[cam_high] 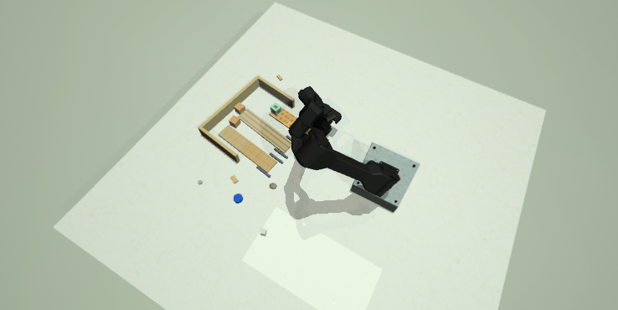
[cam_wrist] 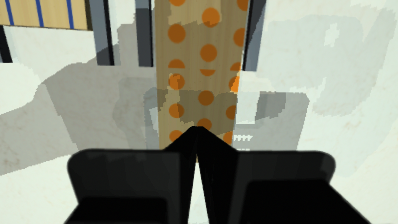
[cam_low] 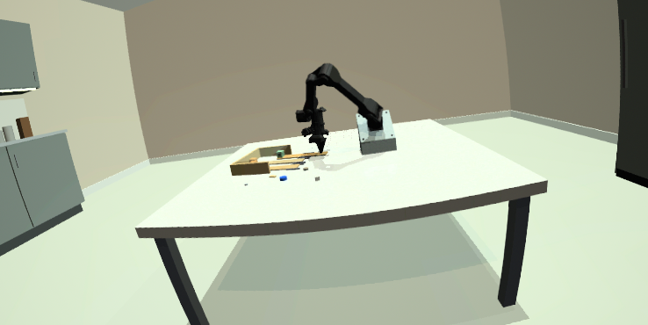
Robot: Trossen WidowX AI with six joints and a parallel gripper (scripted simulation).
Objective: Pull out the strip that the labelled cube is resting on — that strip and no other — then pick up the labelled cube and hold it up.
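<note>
Right now the labelled cube is 210 mm ahead of my gripper tip, 40 mm to the right of it and 20 mm above it. The rest, counted from my gripper tip: blue disc: 340 mm to the left, 130 mm ahead.
</note>
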